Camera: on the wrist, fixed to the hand. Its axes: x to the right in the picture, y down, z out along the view.
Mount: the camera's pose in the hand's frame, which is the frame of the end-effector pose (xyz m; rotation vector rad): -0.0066 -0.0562 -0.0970 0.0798 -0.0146 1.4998
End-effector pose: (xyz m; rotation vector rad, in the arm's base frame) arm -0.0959 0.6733 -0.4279 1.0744 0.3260 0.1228
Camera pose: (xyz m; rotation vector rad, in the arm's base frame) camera -0.1365 0.7266 -0.5180 1.1982 -0.5596 1.4355
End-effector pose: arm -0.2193 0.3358 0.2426 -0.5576 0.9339 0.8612
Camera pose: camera -0.2191 0.2307 0.2031 0.3601 1.3221 2.1199
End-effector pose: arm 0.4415 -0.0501 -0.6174 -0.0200 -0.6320 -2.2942
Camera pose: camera 0.4251 -0.0553 -0.7284 -0.3462 -0.4372 -0.8167
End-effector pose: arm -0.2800 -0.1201 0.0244 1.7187 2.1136 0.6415
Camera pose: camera -0.3760 -0.1484 0.0752 -2.9214 -0.4235 -0.7642
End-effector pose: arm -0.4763 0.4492 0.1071 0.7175 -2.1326 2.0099
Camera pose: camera -0.4691 0.5446 0.1660 0.7530 1.6380 -1.3842
